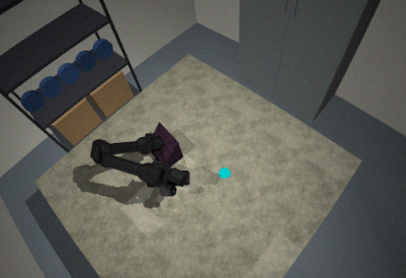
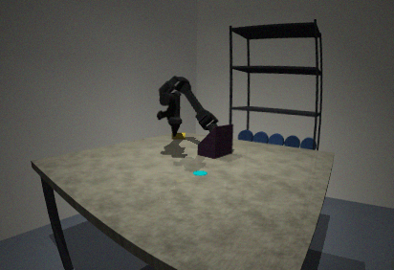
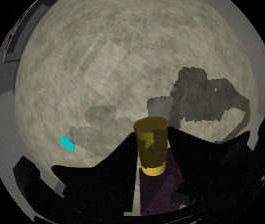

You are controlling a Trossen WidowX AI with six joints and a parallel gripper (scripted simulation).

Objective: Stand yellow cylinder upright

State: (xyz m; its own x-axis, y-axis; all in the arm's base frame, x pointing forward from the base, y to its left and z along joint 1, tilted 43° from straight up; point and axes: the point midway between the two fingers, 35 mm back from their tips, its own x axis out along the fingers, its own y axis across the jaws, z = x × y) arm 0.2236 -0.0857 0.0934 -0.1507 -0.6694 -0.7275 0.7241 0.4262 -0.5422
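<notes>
Now: the yellow cylinder 20 mm to the left of my gripper tip and 20 mm behind it. Also, from my gripper tip: cyan circle (240 mm to the left, 120 mm below, 120 mm ahead).
</notes>
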